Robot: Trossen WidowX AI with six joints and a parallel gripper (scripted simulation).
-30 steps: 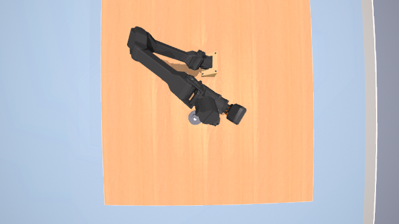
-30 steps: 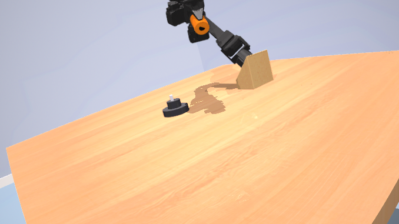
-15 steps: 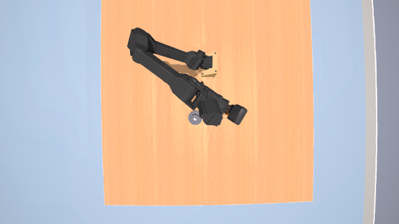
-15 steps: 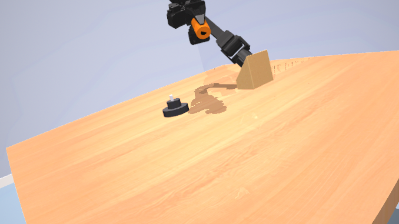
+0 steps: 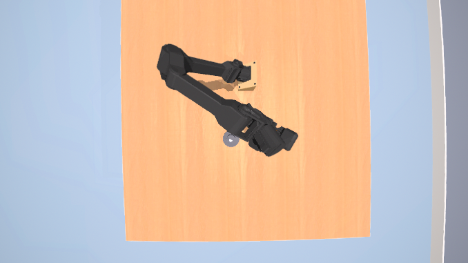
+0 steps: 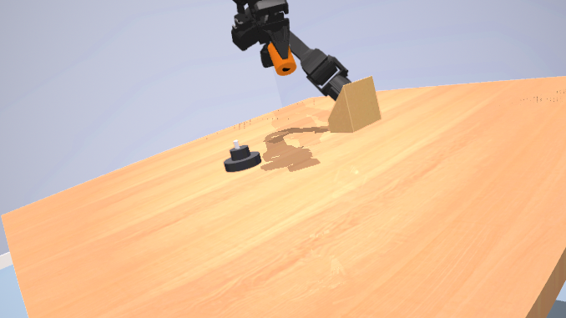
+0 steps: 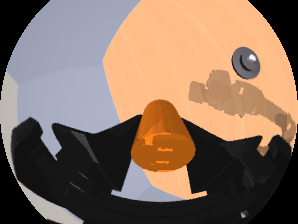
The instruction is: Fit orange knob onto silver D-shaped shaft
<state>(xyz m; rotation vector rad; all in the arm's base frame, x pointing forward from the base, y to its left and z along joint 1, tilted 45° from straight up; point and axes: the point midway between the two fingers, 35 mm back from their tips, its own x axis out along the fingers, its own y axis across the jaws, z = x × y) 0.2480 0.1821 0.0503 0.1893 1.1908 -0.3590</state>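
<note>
Now: the orange knob 3 cm above my gripper tip, 2 cm to the right of it and 1 cm behind it. From my gripper tip the other things lie so: round pedestal: 18 cm to the right, 17 cm below, 5 cm ahead.
</note>
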